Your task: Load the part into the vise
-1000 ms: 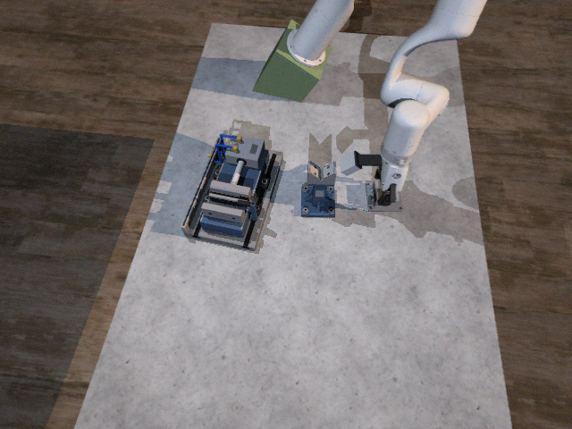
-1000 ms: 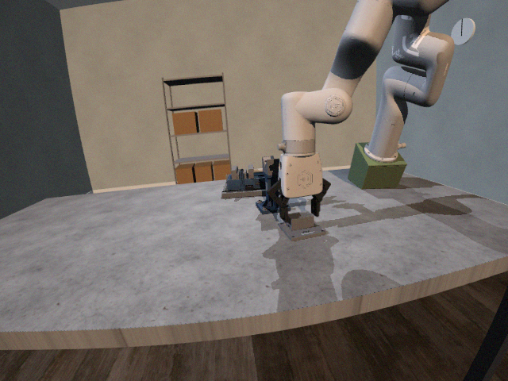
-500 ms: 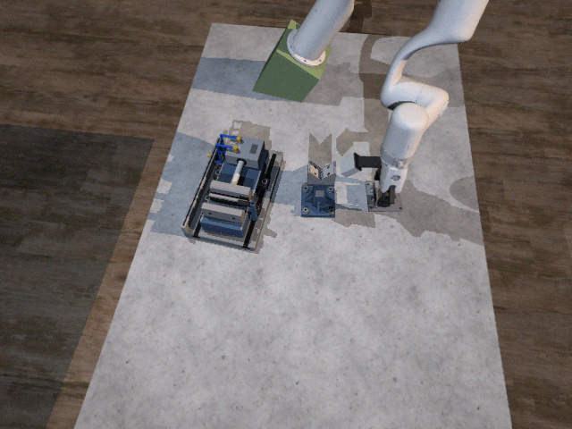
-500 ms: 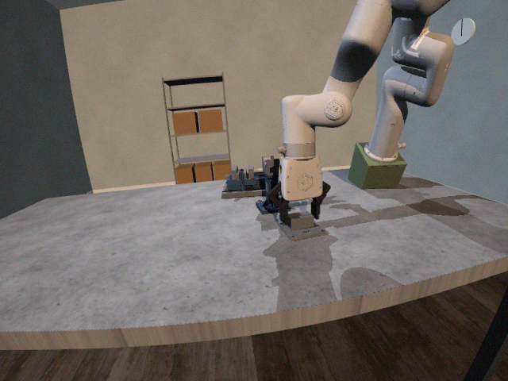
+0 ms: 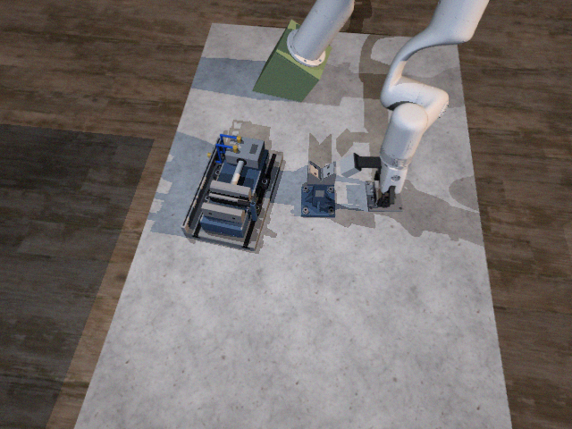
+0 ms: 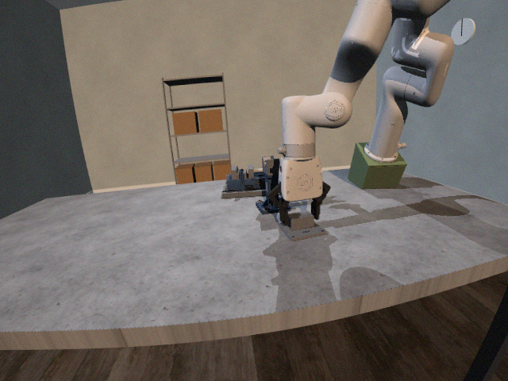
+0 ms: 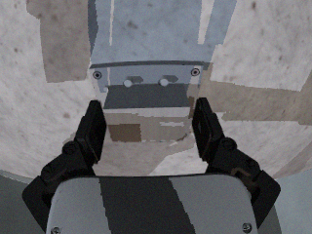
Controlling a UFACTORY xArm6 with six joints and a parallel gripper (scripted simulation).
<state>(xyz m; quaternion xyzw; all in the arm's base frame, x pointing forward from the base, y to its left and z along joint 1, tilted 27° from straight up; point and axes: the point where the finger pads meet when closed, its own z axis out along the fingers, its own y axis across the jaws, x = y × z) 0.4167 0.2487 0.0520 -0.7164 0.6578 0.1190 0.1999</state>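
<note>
The part is 20 mm below my hand. The rest, counted from my hand: air cylinder rod (20 mm ahead, 380 mm to the right, 40 mm above); then air cylinder (50 mm behind, 370 mm to the right, 40 mm above); then blue vise body (40 mm ahead, 390 mm to the right, 10 mm above).
</note>
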